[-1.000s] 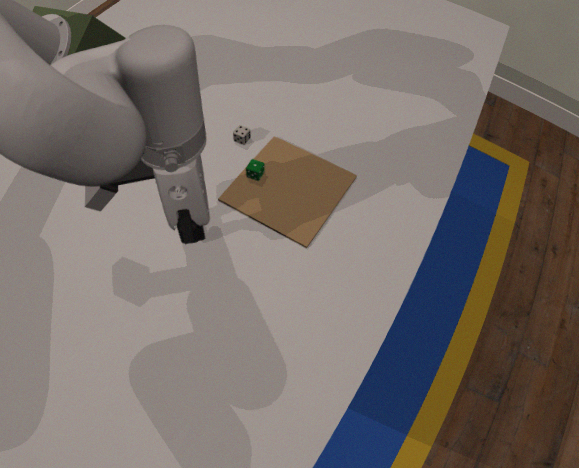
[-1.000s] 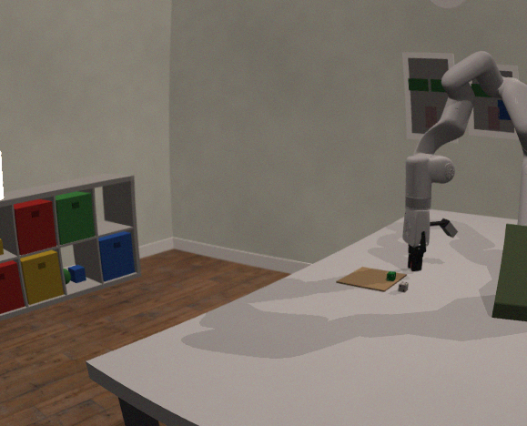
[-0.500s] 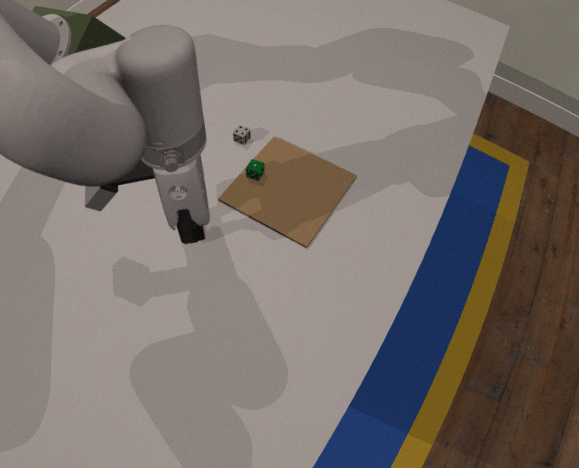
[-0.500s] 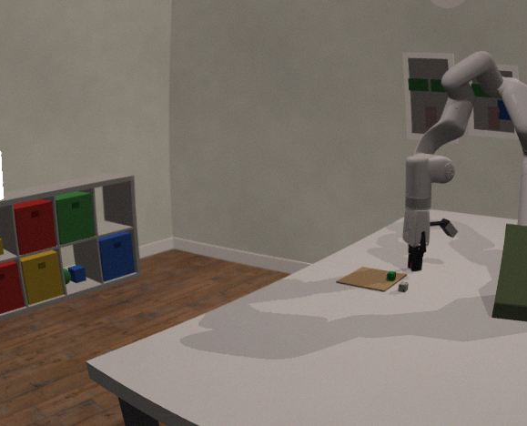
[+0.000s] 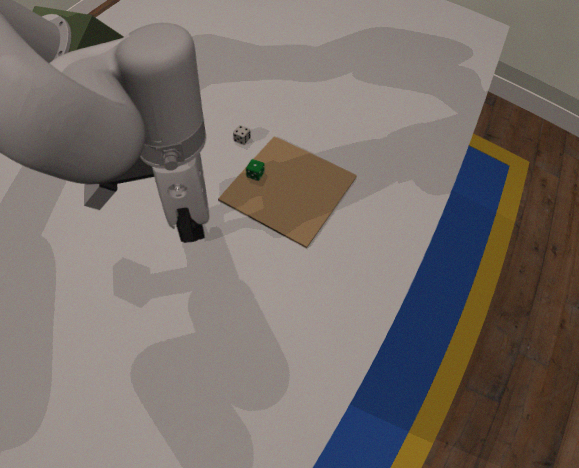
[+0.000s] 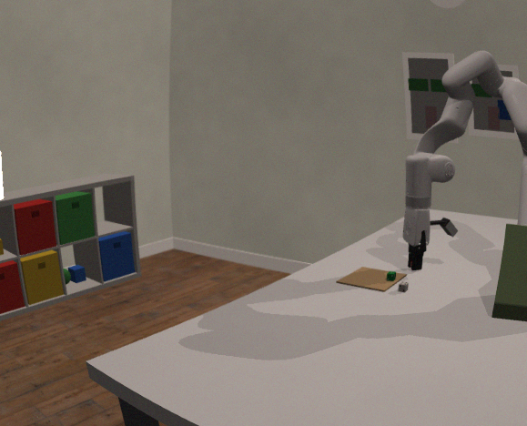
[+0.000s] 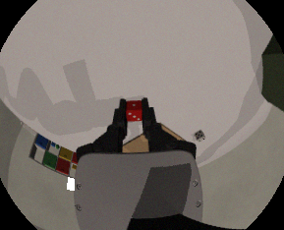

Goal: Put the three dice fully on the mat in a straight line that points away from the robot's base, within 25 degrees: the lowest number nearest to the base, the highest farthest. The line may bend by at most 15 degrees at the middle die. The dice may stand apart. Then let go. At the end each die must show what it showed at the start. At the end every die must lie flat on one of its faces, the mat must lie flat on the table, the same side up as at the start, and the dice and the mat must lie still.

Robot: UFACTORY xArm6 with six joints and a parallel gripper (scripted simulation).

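Right now my hand is 90 mm short of the tan mat, 120 mm to the right of it and 20 mm above it. The rest, counted from my hand: red die: 10 mm below; then green die: 40 mm ahead, 120 mm to the left, 10 mm below; then white die: 20 mm behind, 170 mm to the left, 10 mm below.
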